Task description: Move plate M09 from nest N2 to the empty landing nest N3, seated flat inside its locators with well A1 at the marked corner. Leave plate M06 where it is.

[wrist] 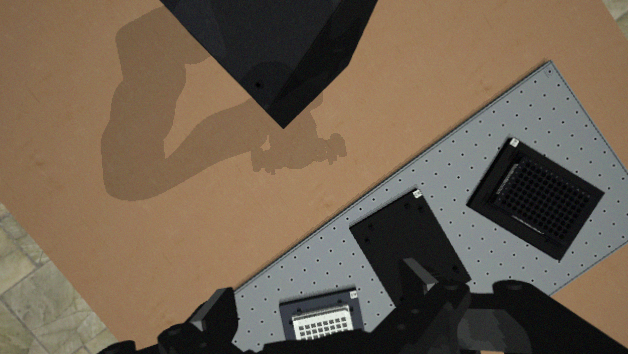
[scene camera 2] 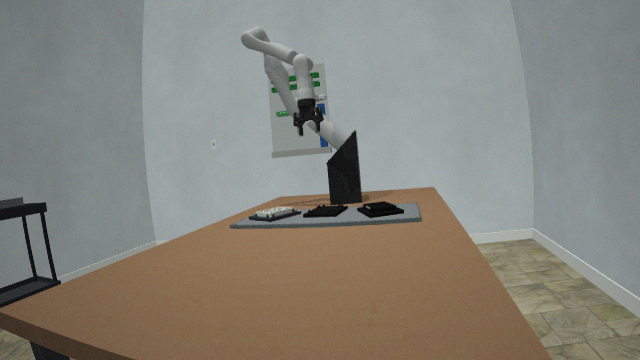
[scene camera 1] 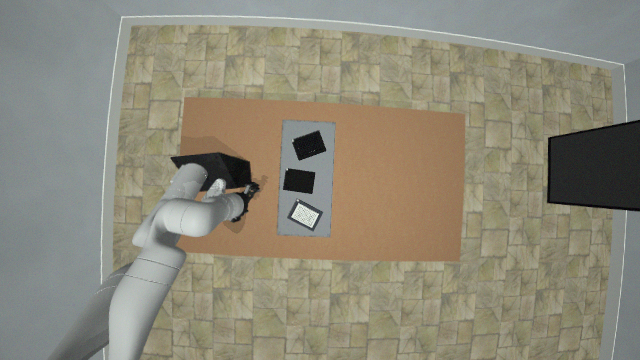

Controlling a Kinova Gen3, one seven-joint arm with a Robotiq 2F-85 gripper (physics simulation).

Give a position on a black nest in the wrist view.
At 398,233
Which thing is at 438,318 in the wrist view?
The gripper.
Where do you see a dark blue-grey nest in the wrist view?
287,309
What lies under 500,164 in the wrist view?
A black nest.
